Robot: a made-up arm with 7 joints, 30 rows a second.
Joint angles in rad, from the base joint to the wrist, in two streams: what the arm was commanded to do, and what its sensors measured. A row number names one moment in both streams.
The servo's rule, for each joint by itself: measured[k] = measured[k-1] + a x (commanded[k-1-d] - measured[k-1]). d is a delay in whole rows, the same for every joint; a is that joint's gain. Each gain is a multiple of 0.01, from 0.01 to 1. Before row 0 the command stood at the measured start. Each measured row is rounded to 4 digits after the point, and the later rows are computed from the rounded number. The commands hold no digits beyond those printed.
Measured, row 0: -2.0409, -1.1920, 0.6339, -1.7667, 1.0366, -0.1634, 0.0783
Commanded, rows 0 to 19: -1.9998, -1.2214, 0.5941, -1.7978, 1.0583, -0.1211, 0.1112; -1.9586, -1.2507, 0.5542, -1.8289, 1.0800, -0.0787, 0.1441; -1.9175, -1.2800, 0.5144, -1.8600, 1.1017, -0.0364, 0.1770; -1.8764, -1.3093, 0.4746, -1.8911, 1.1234, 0.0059, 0.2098; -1.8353, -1.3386, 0.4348, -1.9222, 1.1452, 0.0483, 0.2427; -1.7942, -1.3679, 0.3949, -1.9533, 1.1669, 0.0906, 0.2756; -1.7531, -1.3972, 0.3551, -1.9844, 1.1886, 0.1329, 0.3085; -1.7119, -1.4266, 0.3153, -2.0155, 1.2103, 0.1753, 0.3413; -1.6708, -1.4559, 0.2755, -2.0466, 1.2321, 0.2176, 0.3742; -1.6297, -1.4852, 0.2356, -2.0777, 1.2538, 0.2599, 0.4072; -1.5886, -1.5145, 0.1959, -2.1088, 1.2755, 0.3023, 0.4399; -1.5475, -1.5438, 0.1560, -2.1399, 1.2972, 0.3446, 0.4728; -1.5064, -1.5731, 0.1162, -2.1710, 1.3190, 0.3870, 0.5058; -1.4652, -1.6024, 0.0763, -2.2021, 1.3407, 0.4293, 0.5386; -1.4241, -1.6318, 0.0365, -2.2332, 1.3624, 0.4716, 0.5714; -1.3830, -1.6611, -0.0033, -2.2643, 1.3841, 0.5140, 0.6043; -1.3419, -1.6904, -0.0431, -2.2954, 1.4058, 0.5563, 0.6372; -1.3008, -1.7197, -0.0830, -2.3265, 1.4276, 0.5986, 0.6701; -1.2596, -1.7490, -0.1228, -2.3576, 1.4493, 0.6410, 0.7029; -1.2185, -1.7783, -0.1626, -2.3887, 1.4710, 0.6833, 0.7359
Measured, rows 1 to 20: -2.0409, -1.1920, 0.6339, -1.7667, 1.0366, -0.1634, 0.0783; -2.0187, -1.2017, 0.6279, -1.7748, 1.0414, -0.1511, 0.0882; -1.9862, -1.2179, 0.6168, -1.7889, 1.0499, -0.1301, 0.1050; -1.9491, -1.2384, 0.6014, -1.8074, 1.0613, -0.1029, 0.1266; -1.9098, -1.2618, 0.5824, -1.8292, 1.0750, -0.0713, 0.1516; -1.8696, -1.2871, 0.5603, -1.8534, 1.0904, -0.0366, 0.1789; -1.8289, -1.3138, 0.5355, -1.8794, 1.1072, 0.0003, 0.2079; -1.7880, -1.3413, 0.5084, -1.9067, 1.1251, 0.0388, 0.2381; -1.7469, -1.3694, 0.4794, -1.9350, 1.1438, 0.0784, 0.2691; -1.7058, -1.3979, 0.4488, -1.9640, 1.1632, 0.1188, 0.3006; -1.6647, -1.4267, 0.4168, -1.9936, 1.1831, 0.1597, 0.3326; -1.6236, -1.4557, 0.3837, -2.0236, 1.2034, 0.2011, 0.3648; -1.5825, -1.4848, 0.3495, -2.0538, 1.2240, 0.2427, 0.3972; -1.5414, -1.5139, 0.3145, -2.0843, 1.2449, 0.2845, 0.4298; -1.5003, -1.5431, 0.2788, -2.1149, 1.2660, 0.3265, 0.4624; -1.4592, -1.5724, 0.2425, -2.1457, 1.2872, 0.3686, 0.4951; -1.4181, -1.6017, 0.2056, -2.1765, 1.3085, 0.4108, 0.5279; -1.3770, -1.6310, 0.1683, -2.2074, 1.3299, 0.4530, 0.5607; -1.3359, -1.6603, 0.1306, -2.2384, 1.3514, 0.4952, 0.5935; -1.2947, -1.6896, 0.0926, -2.2694, 1.3729, 0.5375, 0.6263
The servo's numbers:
d 1
a 0.54 0.33 0.15 0.26 0.22 0.29 0.30

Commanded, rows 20 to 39: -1.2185, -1.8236, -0.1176, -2.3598, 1.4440, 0.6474, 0.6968; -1.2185, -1.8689, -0.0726, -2.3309, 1.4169, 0.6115, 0.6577; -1.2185, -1.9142, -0.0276, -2.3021, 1.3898, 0.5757, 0.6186; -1.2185, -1.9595, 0.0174, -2.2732, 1.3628, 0.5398, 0.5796; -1.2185, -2.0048, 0.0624, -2.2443, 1.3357, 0.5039, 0.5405; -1.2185, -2.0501, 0.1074, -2.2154, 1.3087, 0.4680, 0.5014; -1.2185, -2.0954, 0.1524, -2.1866, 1.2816, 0.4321, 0.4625; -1.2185, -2.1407, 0.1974, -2.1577, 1.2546, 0.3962, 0.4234; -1.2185, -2.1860, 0.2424, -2.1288, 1.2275, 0.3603, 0.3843; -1.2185, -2.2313, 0.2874, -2.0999, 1.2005, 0.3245, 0.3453; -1.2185, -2.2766, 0.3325, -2.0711, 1.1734, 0.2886, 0.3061; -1.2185, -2.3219, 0.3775, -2.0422, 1.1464, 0.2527, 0.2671; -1.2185, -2.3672, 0.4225, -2.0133, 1.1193, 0.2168, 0.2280; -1.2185, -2.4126, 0.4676, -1.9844, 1.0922, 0.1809, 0.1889; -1.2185, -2.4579, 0.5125, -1.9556, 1.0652, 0.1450, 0.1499; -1.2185, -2.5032, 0.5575, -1.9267, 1.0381, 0.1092, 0.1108; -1.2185, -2.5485, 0.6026, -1.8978, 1.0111, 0.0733, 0.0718; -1.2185, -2.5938, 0.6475, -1.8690, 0.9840, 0.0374, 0.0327; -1.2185, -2.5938, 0.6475, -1.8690, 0.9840, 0.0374, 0.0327; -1.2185, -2.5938, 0.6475, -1.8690, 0.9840, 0.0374, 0.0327
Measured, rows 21 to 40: -1.2536, -1.7189, 0.0543, -2.3004, 1.3945, 0.5798, 0.6592; -1.2346, -1.7535, 0.0285, -2.3158, 1.4054, 0.5994, 0.6705; -1.2259, -1.7916, 0.0133, -2.3197, 1.4079, 0.6029, 0.6667; -1.2219, -1.8321, 0.0072, -2.3151, 1.4039, 0.5950, 0.6523; -1.2201, -1.8741, 0.0087, -2.3042, 1.3949, 0.5790, 0.6305; -1.2192, -1.9172, 0.0168, -2.2886, 1.3819, 0.5572, 0.6035; -1.2188, -1.9611, 0.0304, -2.2696, 1.3658, 0.5313, 0.5729; -1.2186, -2.0054, 0.0487, -2.2480, 1.3473, 0.5025, 0.5398; -1.2185, -2.0500, 0.0710, -2.2245, 1.3269, 0.4717, 0.5049; -1.2185, -2.0949, 0.0967, -2.1996, 1.3050, 0.4394, 0.4687; -1.2185, -2.1399, 0.1253, -2.1737, 1.2820, 0.4061, 0.4317; -1.2185, -2.1850, 0.1564, -2.1470, 1.2581, 0.3720, 0.3940; -1.2185, -2.2302, 0.1896, -2.1198, 1.2335, 0.3374, 0.3559; -1.2185, -2.2754, 0.2245, -2.0921, 1.2084, 0.3024, 0.3175; -1.2185, -2.3207, 0.2610, -2.0641, 1.1828, 0.2672, 0.2789; -1.2185, -2.3660, 0.2987, -2.0359, 1.1569, 0.2318, 0.2402; -1.2185, -2.4113, 0.3375, -2.0075, 1.1308, 0.1962, 0.2014; -1.2185, -2.4566, 0.3773, -1.9790, 1.1045, 0.1606, 0.1625; -1.2185, -2.5019, 0.4178, -1.9504, 1.0780, 0.1249, 0.1236; -1.2185, -2.5322, 0.4523, -1.9292, 1.0573, 0.0995, 0.0963
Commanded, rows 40 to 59: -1.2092, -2.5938, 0.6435, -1.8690, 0.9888, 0.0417, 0.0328; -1.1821, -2.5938, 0.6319, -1.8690, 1.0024, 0.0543, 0.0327; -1.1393, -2.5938, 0.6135, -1.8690, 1.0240, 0.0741, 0.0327; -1.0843, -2.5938, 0.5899, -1.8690, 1.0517, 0.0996, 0.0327; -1.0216, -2.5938, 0.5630, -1.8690, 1.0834, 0.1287, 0.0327; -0.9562, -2.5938, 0.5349, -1.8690, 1.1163, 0.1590, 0.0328; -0.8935, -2.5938, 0.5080, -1.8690, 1.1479, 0.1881, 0.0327; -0.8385, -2.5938, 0.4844, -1.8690, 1.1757, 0.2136, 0.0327; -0.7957, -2.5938, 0.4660, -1.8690, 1.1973, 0.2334, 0.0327; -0.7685, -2.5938, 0.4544, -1.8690, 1.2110, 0.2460, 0.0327; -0.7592, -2.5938, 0.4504, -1.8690, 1.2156, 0.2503, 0.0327; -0.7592, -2.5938, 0.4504, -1.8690, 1.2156, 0.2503, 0.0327; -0.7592, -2.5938, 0.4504, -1.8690, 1.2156, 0.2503, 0.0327; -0.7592, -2.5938, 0.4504, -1.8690, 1.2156, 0.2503, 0.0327; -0.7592, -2.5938, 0.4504, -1.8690, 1.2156, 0.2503, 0.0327; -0.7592, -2.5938, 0.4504, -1.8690, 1.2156, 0.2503, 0.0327; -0.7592, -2.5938, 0.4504, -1.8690, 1.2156, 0.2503, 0.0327; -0.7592, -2.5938, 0.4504, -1.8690, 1.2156, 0.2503, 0.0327; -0.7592, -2.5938, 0.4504, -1.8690, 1.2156, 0.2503, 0.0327; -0.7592, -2.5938, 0.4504, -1.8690, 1.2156, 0.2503, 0.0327
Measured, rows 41 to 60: -1.2185, -2.5525, 0.4816, -1.9135, 1.0412, 0.0815, 0.0772; -1.2135, -2.5661, 0.5059, -1.9019, 1.0297, 0.0700, 0.0639; -1.1965, -2.5752, 0.5248, -1.8933, 1.0237, 0.0654, 0.0545; -1.1656, -2.5813, 0.5381, -1.8870, 1.0238, 0.0679, 0.0480; -1.1217, -2.5854, 0.5459, -1.8823, 1.0299, 0.0771, 0.0434; -1.0676, -2.5882, 0.5485, -1.8788, 1.0417, 0.0921, 0.0402; -1.0074, -2.5900, 0.5465, -1.8763, 1.0581, 0.1115, 0.0380; -0.9459, -2.5913, 0.5407, -1.8744, 1.0779, 0.1337, 0.0364; -0.8879, -2.5921, 0.5323, -1.8730, 1.0994, 0.1569, 0.0353; -0.8381, -2.5927, 0.5224, -1.8720, 1.1209, 0.1791, 0.0345; -0.8005, -2.5931, 0.5122, -1.8712, 1.1407, 0.1985, 0.0340; -0.7782, -2.5933, 0.5029, -1.8706, 1.1572, 0.2135, 0.0336; -0.7679, -2.5935, 0.4950, -1.8702, 1.1700, 0.2242, 0.0333; -0.7632, -2.5936, 0.4883, -1.8699, 1.1800, 0.2318, 0.0331; -0.7610, -2.5937, 0.4826, -1.8697, 1.1878, 0.2372, 0.0330; -0.7600, -2.5937, 0.4778, -1.8695, 1.1939, 0.2410, 0.0329; -0.7596, -2.5937, 0.4737, -1.8694, 1.1987, 0.2437, 0.0328; -0.7594, -2.5937, 0.4702, -1.8693, 1.2024, 0.2456, 0.0328; -0.7593, -2.5937, 0.4672, -1.8692, 1.2053, 0.2470, 0.0328; -0.7592, -2.5937, 0.4647, -1.8691, 1.2076, 0.2480, 0.0328
